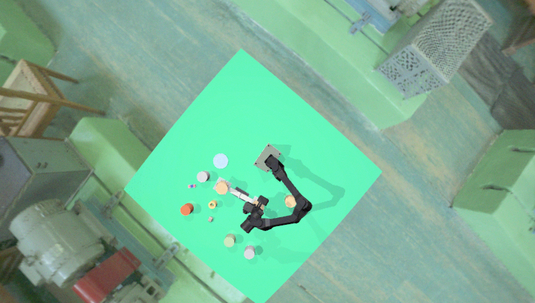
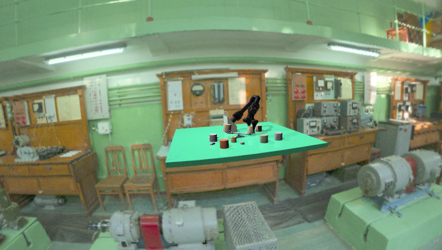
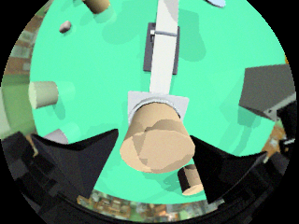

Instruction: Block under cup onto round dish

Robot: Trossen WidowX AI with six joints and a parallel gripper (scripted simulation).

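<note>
The grey block is 20 mm below my gripper tip. Round my gripper tip: pale green cylinder 320 mm ahead, 20 mm to the left, 20 mm below; then pale blue round dish 380 mm to the right, 60 mm below, 60 mm behind; then yellow ring 230 mm to the right, 190 mm ahead, 40 mm below.
</note>
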